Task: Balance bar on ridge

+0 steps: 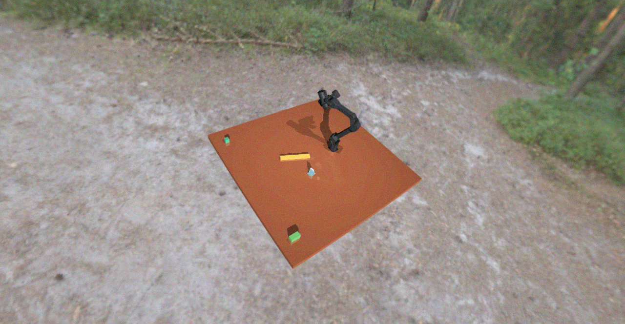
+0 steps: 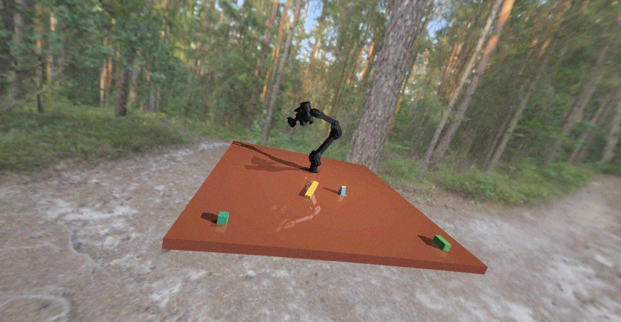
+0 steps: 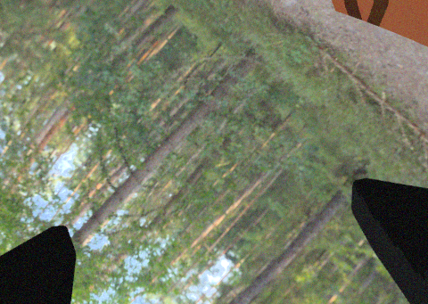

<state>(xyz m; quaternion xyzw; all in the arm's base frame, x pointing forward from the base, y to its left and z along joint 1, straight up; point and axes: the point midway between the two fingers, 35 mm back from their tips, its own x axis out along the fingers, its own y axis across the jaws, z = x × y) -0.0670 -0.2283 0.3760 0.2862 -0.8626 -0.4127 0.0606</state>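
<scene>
My gripper tip is now 440 mm short of the yellow bar, 170 mm to the right of it and 360 mm above it. From my gripper tip the other things lie so: green block (840 mm ahead, 750 mm to the left, 360 mm below); green cube (840 mm ahead, 250 mm to the right, 360 mm below).
</scene>
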